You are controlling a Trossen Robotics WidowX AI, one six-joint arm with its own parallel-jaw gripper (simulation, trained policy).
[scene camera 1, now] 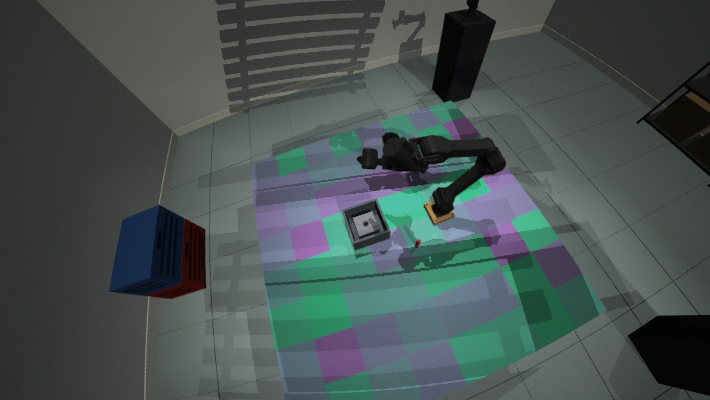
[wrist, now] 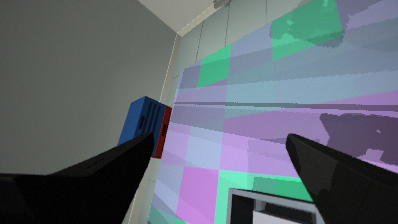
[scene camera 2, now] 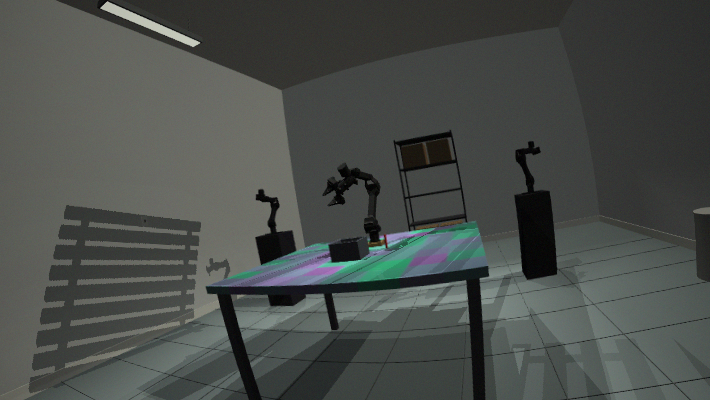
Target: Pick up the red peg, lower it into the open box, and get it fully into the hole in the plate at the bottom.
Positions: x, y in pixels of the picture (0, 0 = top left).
Scene:
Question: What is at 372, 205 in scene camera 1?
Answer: A dark box.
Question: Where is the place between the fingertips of my gripper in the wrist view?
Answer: At 218, 139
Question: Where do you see a dark box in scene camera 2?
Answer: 351, 249

